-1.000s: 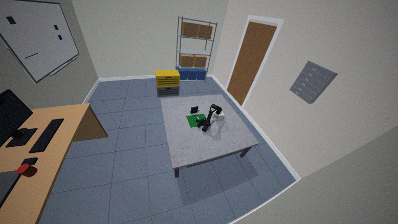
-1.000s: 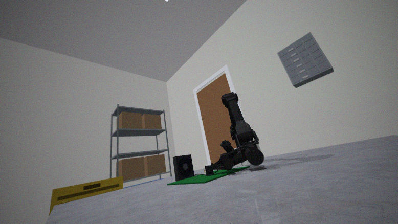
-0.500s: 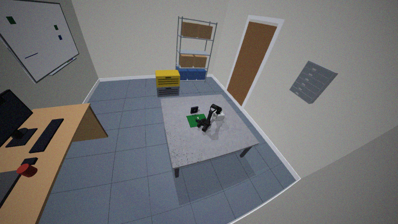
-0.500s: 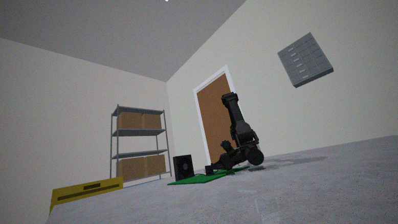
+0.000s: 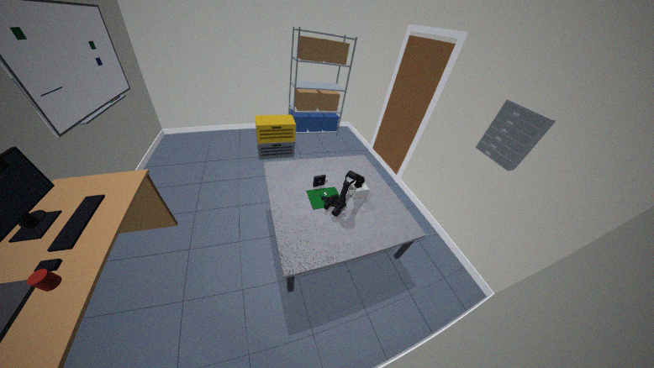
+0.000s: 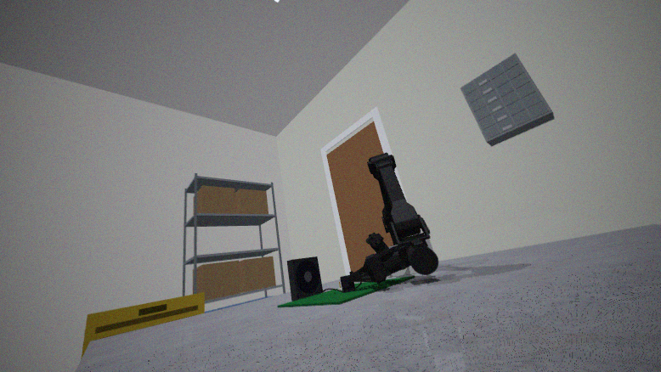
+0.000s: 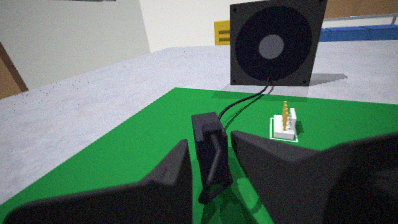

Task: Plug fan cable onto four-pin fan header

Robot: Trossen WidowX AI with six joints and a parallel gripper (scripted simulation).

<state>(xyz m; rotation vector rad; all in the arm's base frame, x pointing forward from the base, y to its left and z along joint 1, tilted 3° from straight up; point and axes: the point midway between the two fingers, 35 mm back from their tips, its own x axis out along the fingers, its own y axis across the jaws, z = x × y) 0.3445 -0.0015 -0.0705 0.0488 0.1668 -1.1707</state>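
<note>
Now: the dark fan plug 10 mm to the right of my gripper tip and 10 mm below it. The rest, counted from my gripper tip: white four-pin fan header: 60 mm behind, 60 mm to the right, 30 mm below; then black fan: 50 mm behind, 200 mm to the right, 30 mm above; then green board: 30 mm behind, 30 mm to the right, 50 mm below.
</note>
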